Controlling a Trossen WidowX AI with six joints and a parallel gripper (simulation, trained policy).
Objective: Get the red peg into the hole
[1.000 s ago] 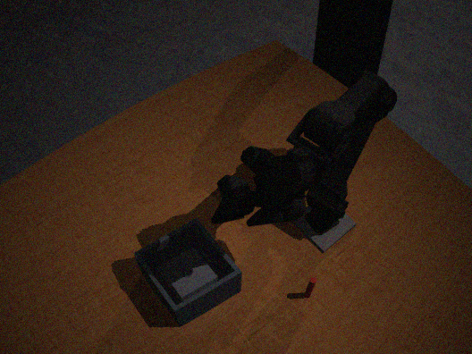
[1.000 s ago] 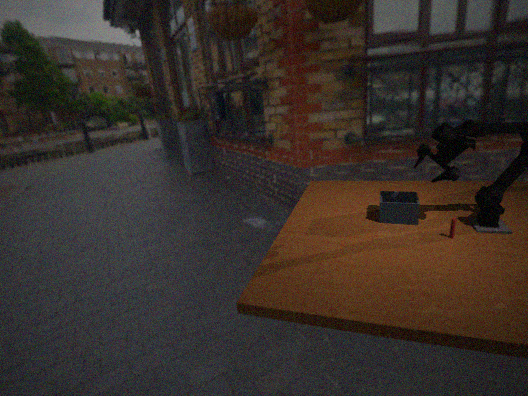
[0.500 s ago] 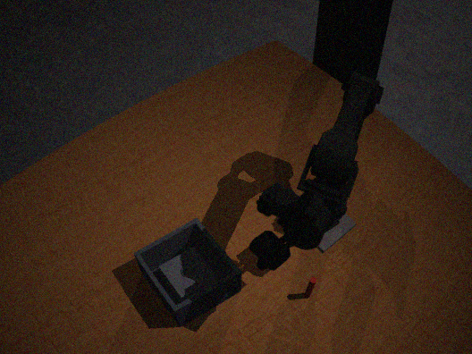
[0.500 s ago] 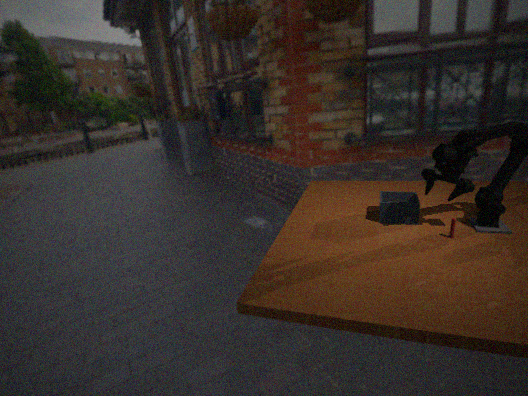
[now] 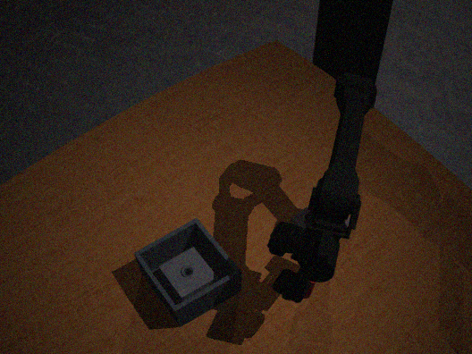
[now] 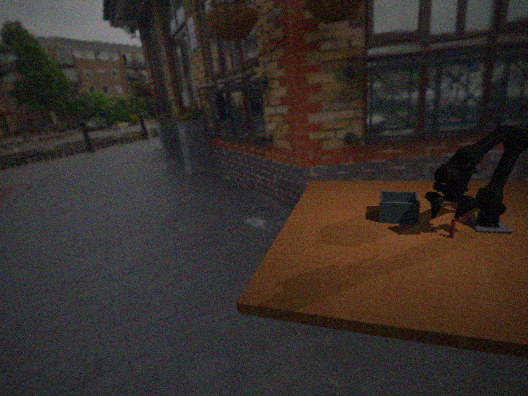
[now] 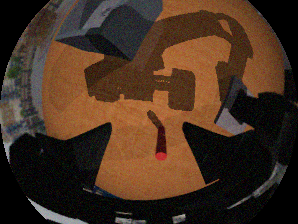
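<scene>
The red peg lies 30 mm below my gripper tip, 30 mm behind it and 20 mm to the left of it. Also, from my gripper tip: plate 170 mm ahead, 140 mm to the right, 20 mm below; grey box 170 mm ahead, 140 mm to the right, 40 mm below.
</scene>
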